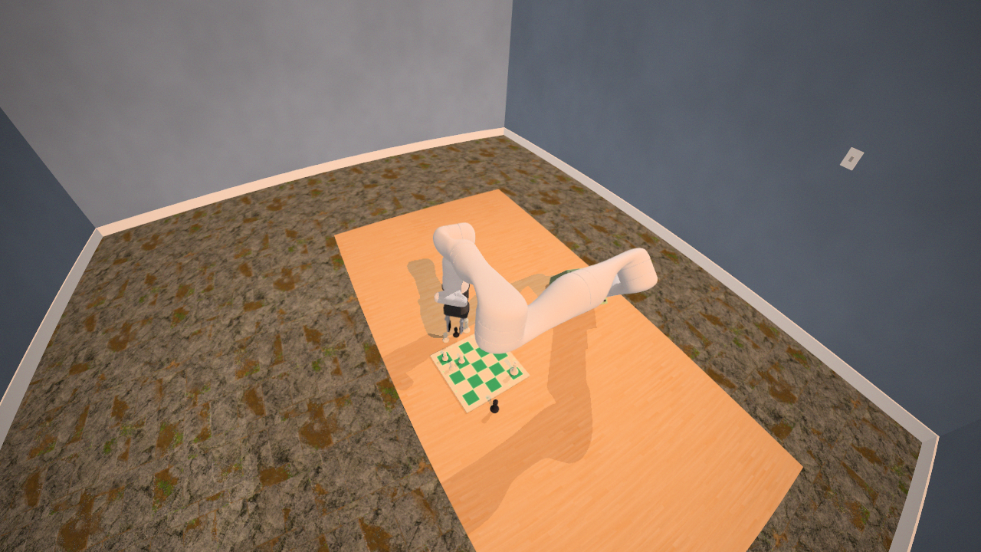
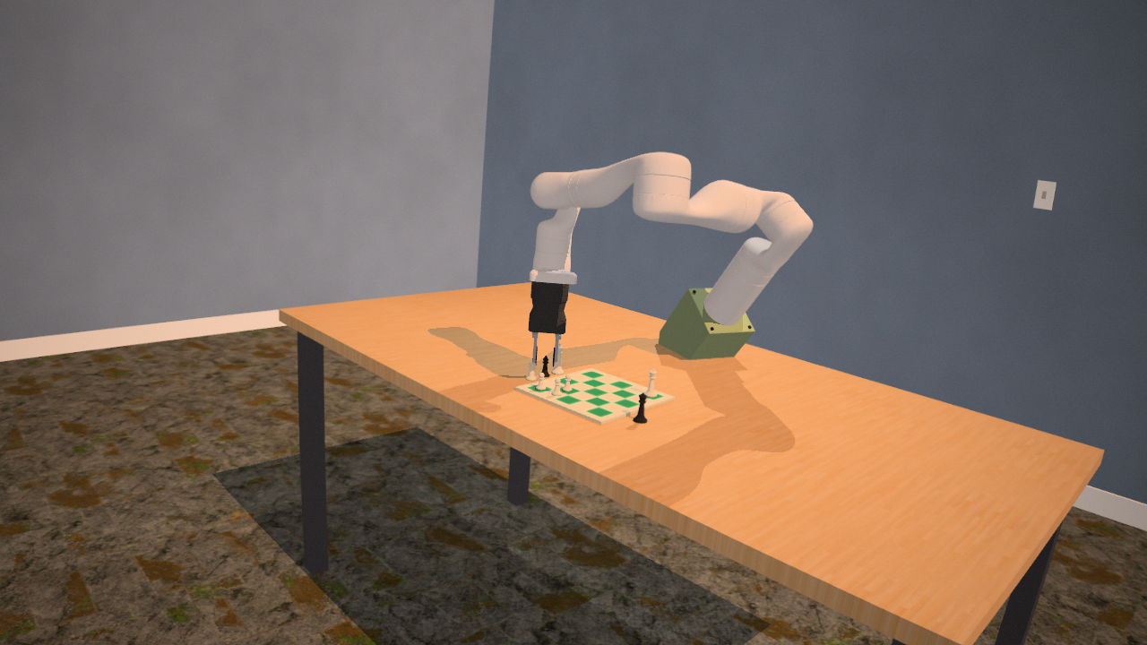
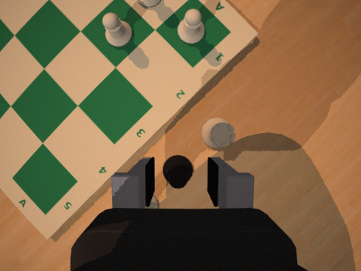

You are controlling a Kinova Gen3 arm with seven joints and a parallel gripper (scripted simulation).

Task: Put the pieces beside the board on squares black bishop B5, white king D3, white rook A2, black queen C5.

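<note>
The black bishop is 2 cm below my hand. Round my hand: white king (4 cm behind, 1 cm to the right, 1 cm below); then chessboard (2 cm behind, 14 cm to the left, 4 cm below); then white rook (4 cm ahead, 1 cm to the left, 3 cm below).
</note>
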